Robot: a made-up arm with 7 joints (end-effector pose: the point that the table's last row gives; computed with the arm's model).
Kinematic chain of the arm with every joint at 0, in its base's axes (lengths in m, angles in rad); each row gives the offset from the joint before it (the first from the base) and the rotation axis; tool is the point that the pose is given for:
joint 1: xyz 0 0 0.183 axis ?
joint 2: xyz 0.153 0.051 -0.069 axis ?
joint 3: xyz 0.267 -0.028 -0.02 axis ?
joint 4: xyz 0 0.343 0.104 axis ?
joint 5: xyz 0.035 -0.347 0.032 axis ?
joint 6: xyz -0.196 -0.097 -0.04 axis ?
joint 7: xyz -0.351 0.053 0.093 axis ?
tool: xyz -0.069 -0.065 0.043
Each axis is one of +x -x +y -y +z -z.
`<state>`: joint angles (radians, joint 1 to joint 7).
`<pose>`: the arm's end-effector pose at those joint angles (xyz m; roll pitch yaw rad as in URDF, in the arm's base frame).
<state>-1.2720 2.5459 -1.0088 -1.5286 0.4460 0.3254 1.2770</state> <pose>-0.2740 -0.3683 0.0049 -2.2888 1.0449 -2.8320</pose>
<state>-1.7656 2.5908 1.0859 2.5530 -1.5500 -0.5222 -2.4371</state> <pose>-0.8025 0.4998 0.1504 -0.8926 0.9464 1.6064</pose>
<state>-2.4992 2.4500 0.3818 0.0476 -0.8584 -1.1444 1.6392</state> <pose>-0.3252 0.2804 0.4665 -0.1846 0.0651 -2.1105</pose>
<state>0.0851 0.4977 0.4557 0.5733 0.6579 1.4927 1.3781</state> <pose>0.1990 0.4830 0.3954 -0.8159 -0.5075 -2.5552</pose>
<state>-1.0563 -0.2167 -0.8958 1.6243 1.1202 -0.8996 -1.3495</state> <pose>-0.5971 0.4120 0.5595 -0.3098 -0.0029 0.5500</pose>
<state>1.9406 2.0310 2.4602 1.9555 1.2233 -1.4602 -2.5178</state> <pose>-0.2495 -0.6140 -0.5760 -2.2045 -0.4221 -2.1829</pose>
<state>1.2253 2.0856 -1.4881 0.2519 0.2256 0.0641 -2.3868</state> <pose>-0.2258 -0.2237 -0.0902 -1.2930 -0.1338 2.9624</pose>
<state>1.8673 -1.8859 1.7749 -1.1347 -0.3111 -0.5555 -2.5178</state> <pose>-0.5421 0.1349 0.1410 -2.2056 0.9814 -0.2846</pose>
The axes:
joint 1: +y
joint 2: -y
joint 3: -x
joint 4: -z
joint 5: -x
joint 6: +y
joint 7: -z

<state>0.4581 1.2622 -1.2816 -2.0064 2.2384 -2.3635 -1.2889</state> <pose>0.1942 -0.2596 1.0473 1.1525 -0.1806 1.0248</pose>
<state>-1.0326 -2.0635 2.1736 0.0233 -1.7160 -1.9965 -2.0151</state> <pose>-0.1275 -0.0835 0.0145 -0.8204 0.5718 2.2776</pose>
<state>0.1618 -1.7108 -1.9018 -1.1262 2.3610 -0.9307 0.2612</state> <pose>-0.4705 -0.2575 -0.2335 -0.6278 -0.1213 0.0783</pose>
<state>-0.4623 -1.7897 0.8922 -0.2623 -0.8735 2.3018 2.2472</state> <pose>0.4516 0.2176 -0.3058 2.6717 0.5441 -0.9274</pose>
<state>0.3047 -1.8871 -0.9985 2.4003 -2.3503 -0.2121 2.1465</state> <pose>0.6288 0.4319 -0.7895 1.3992 0.4767 2.7240</pose>
